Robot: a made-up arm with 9 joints. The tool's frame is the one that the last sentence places. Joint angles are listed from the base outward.
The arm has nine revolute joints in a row. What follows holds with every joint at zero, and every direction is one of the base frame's. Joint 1 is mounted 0.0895 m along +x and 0.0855 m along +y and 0.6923 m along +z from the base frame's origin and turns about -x. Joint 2 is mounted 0.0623 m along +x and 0.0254 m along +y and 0.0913 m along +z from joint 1 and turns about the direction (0.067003, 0.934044, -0.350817). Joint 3 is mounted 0.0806 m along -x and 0.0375 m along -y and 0.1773 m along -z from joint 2 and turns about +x. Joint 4 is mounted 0.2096 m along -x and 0.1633 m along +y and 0.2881 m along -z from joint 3 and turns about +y. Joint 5 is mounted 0.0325 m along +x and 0.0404 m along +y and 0.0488 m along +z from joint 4 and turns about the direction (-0.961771, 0.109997, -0.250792). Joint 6 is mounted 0.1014 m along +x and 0.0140 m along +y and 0.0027 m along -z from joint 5 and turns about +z. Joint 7 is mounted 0.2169 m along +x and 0.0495 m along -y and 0.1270 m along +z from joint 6 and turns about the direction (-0.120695, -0.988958, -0.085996). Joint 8 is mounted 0.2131 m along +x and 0.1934 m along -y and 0.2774 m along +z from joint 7 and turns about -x. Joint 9 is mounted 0.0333 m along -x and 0.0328 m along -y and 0.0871 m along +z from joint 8 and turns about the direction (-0.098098, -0.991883, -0.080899). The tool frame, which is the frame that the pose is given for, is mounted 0.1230 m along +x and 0.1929 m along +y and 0.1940 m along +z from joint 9; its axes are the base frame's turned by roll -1.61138, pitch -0.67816 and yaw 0.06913 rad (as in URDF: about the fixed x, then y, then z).
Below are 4 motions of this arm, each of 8 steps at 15 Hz.
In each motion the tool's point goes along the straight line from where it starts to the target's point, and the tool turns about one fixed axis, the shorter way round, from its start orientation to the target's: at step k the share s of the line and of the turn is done. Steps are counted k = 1, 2, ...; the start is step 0. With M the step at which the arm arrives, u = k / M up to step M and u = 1 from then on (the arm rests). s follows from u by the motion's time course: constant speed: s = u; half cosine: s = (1 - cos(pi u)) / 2; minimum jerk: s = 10 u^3 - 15 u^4 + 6 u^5.
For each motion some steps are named. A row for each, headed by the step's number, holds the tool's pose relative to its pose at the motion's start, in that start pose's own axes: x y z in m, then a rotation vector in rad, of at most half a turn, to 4 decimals.
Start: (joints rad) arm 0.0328 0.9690 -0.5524 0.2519 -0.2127 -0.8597 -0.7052 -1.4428 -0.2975
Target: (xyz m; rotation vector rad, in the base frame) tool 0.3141 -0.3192 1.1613 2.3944 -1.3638 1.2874
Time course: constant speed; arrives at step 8
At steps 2, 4, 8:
2: -0.1327 -0.0656 0.0626 -0.1978 -0.0547 -0.3126
4: -0.2653 -0.1312 0.1252 -0.3956 -0.1094 -0.6253
8: -0.5306 -0.2624 0.2505 -0.7911 -0.2188 -1.2506

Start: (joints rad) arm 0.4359 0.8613 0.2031 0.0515 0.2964 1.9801 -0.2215 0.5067 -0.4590
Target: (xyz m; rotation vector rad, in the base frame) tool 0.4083 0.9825 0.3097 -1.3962 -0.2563 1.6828
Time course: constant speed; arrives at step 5
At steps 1, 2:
1: -0.0140 0.0251 -0.0619 0.0116 0.0890 0.0841
2: -0.0279 0.0502 -0.1239 0.0232 0.1780 0.1681

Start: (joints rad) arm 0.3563 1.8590 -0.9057 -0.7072 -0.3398 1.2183 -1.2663 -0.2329 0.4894
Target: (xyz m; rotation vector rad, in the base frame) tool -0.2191 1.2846 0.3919 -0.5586 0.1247 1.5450
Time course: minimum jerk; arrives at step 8
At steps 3, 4, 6, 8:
3: 0.0263 0.0330 0.0425 -0.0191 -0.0827 -0.0593
4: 0.0477 0.0600 0.0772 -0.0348 -0.1503 -0.1077
6: 0.0856 0.1076 0.1384 -0.0624 -0.2695 -0.1930
8: 0.0955 0.1200 0.1544 -0.0696 -0.3007 -0.2153

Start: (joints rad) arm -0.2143 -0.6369 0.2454 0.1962 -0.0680 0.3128 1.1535 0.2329 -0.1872
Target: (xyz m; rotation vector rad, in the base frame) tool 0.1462 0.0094 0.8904 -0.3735 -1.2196 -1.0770
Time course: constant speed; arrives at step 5
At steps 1, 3, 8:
1: -0.0193 0.0362 -0.0289 0.0521 0.0653 0.0638
3: -0.0578 0.1085 -0.0868 0.1563 0.1960 0.1914
8: -0.0963 0.1808 -0.1446 0.2604 0.3266 0.3190

